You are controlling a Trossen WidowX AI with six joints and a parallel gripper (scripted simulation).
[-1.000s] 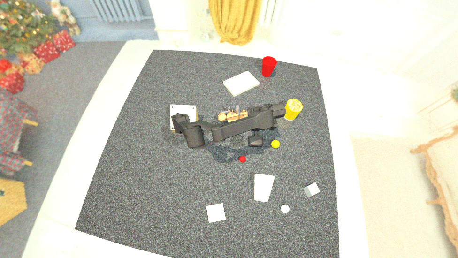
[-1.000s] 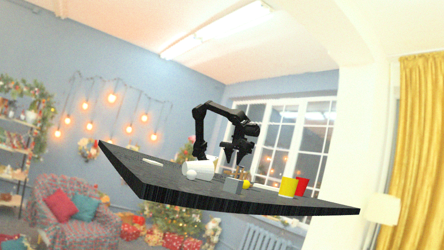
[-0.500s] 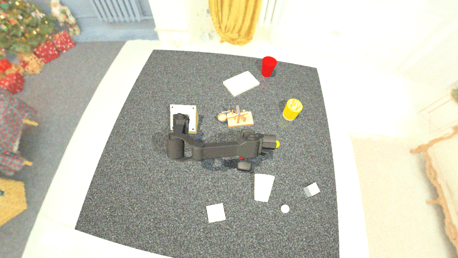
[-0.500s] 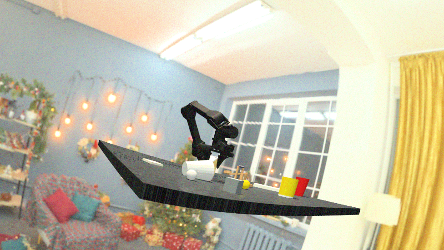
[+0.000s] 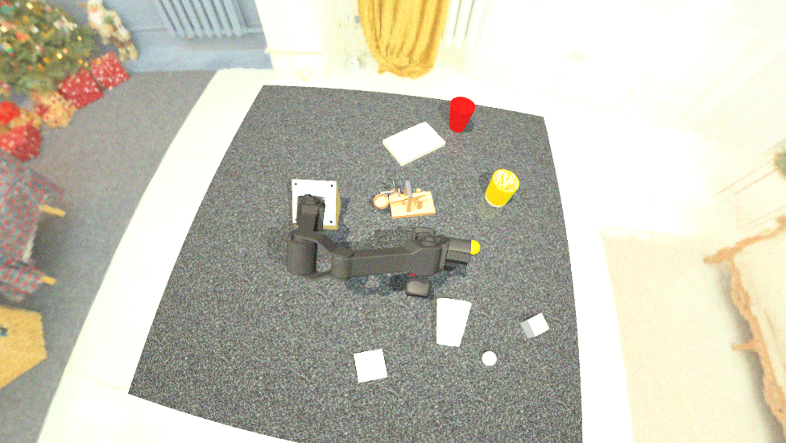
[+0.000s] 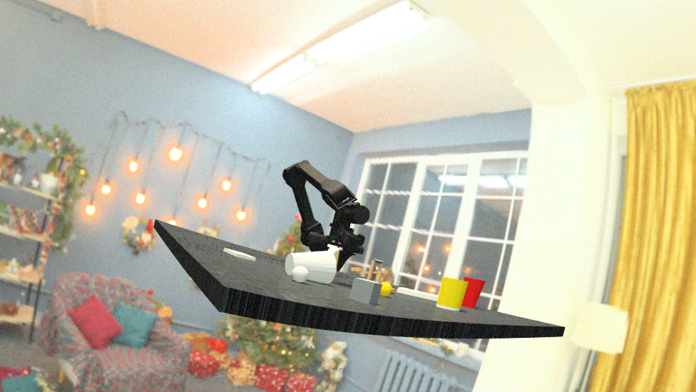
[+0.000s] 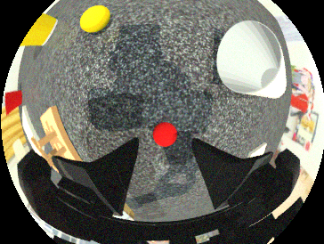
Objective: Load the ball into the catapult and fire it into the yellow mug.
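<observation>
The red ball is 20 mm below my gripper tip. The rest, counted from my gripper tip: yellow ball 160 mm ahead, 100 mm to the left, 20 mm below; then wooden catapult 230 mm to the left, 80 mm behind, 10 mm above; then white tile 270 mm to the right, 100 mm behind, 30 mm below.
</observation>
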